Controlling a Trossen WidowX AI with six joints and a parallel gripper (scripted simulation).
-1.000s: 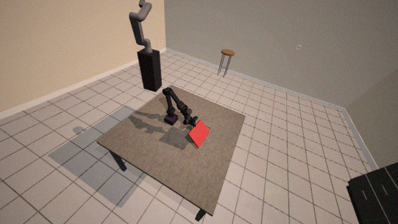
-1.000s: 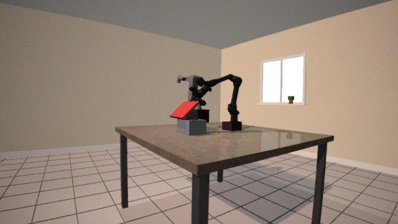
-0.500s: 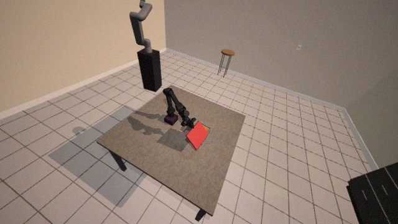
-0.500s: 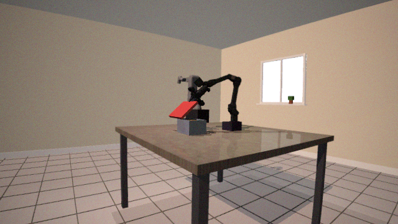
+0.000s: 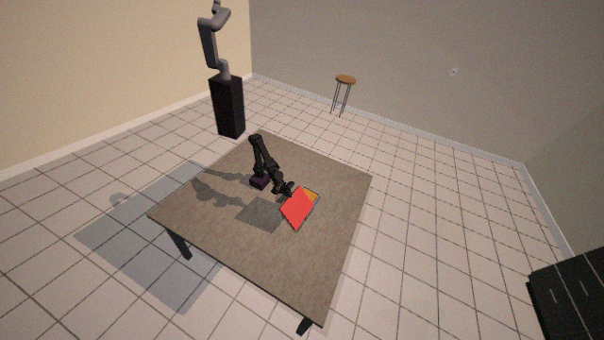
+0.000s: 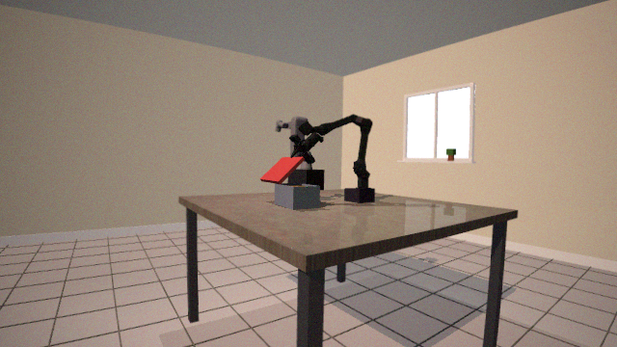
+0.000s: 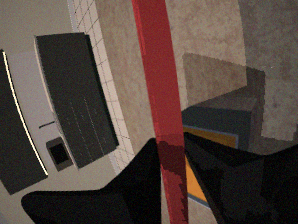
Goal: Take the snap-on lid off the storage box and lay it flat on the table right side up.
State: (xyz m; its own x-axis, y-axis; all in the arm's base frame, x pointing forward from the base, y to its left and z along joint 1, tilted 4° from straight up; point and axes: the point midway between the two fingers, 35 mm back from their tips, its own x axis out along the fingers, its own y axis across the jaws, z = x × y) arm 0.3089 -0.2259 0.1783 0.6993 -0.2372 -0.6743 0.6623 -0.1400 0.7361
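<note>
My gripper tip is 6 cm short of the red lid, 2 cm to the left of it and 5 cm above it. Round my gripper tip: grey-blue storage box: 9 cm ahead, 13 cm to the left, 18 cm below.
</note>
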